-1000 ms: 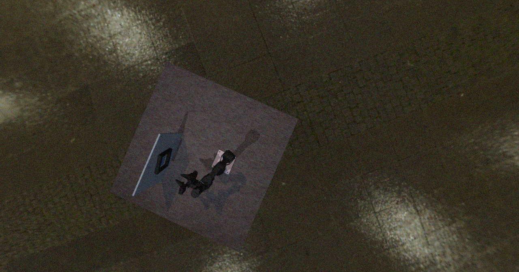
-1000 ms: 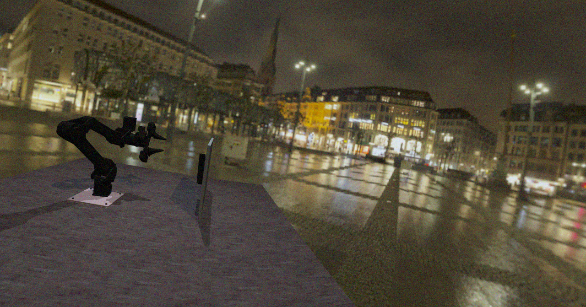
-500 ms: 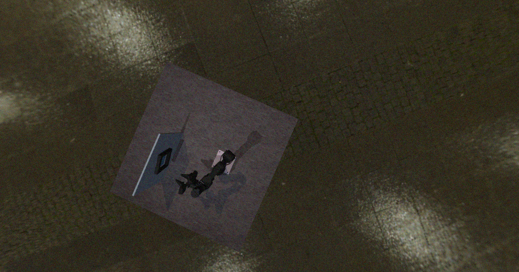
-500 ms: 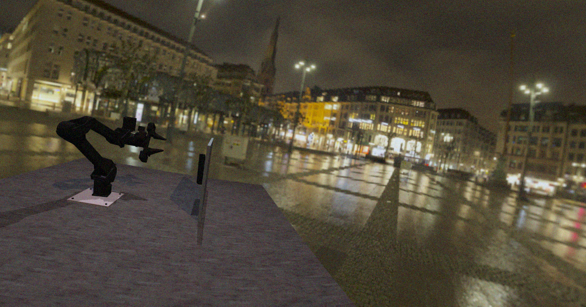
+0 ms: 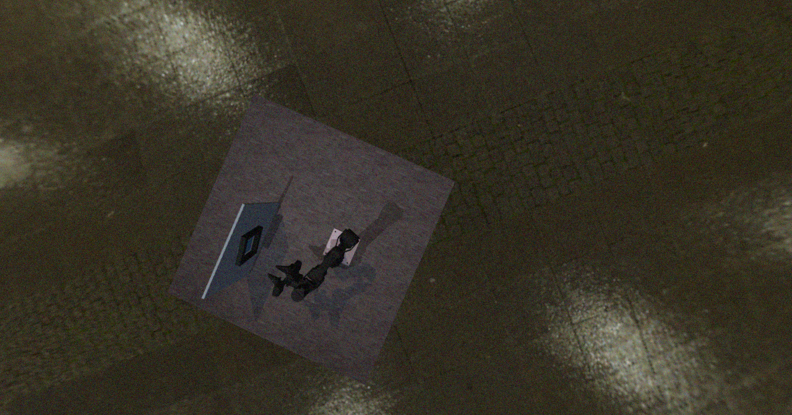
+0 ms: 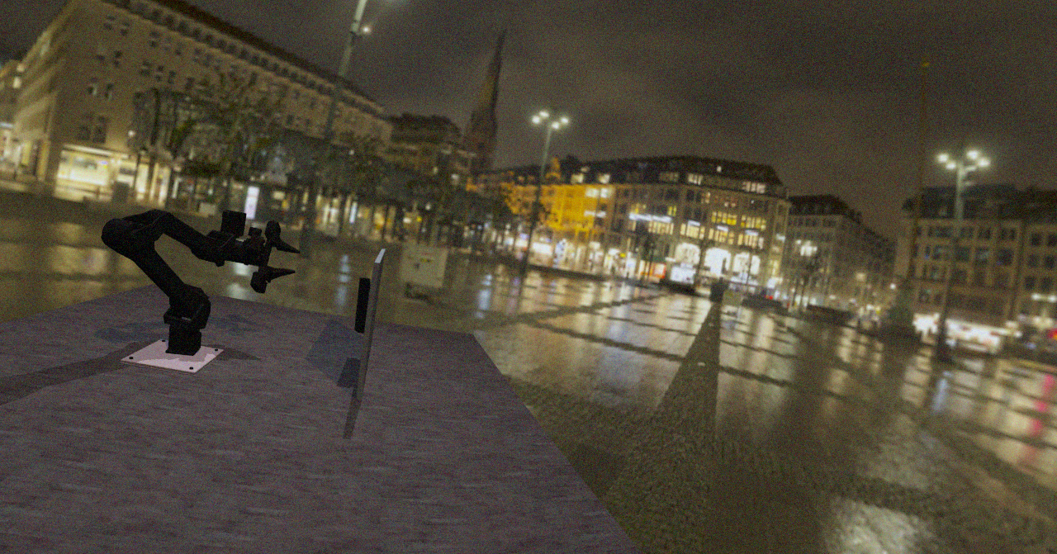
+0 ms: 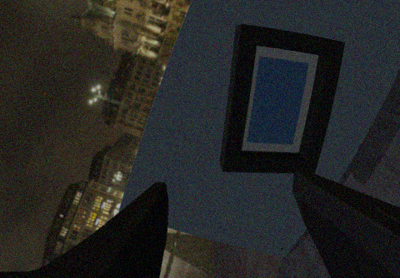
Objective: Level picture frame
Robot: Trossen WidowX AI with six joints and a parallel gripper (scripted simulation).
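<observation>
My gripper tip is 19 cm short of the picture frame, 9 cm above it and 6 cm to the left of it. Also, from my gripper tip: wall panel: 21 cm ahead, 10 cm below, 5 cm to the right.
</observation>
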